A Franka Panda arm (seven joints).
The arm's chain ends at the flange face. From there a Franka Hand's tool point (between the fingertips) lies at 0.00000 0.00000 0.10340 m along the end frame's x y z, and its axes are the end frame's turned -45 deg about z.
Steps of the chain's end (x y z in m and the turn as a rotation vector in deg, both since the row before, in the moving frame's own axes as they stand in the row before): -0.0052 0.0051 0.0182 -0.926 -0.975 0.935; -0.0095 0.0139 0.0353 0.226 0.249 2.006; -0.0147 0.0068 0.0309 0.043 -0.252 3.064; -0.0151 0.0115 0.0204 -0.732 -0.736 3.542; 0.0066 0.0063 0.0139 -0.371 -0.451 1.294; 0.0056 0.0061 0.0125 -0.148 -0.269 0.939
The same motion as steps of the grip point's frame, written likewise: -0.0097 -0.0002 0.0182 0.035 -1.344 0.935; -0.0159 0.0032 0.0353 -0.016 0.336 2.006; -0.0155 -0.0060 0.0309 0.209 -0.148 3.064; -0.0207 -0.0026 0.0204 0.003 -1.038 3.542; -0.0008 0.0090 0.0139 0.057 -0.581 1.294; -0.0009 0.0081 0.0125 0.086 -0.295 0.939
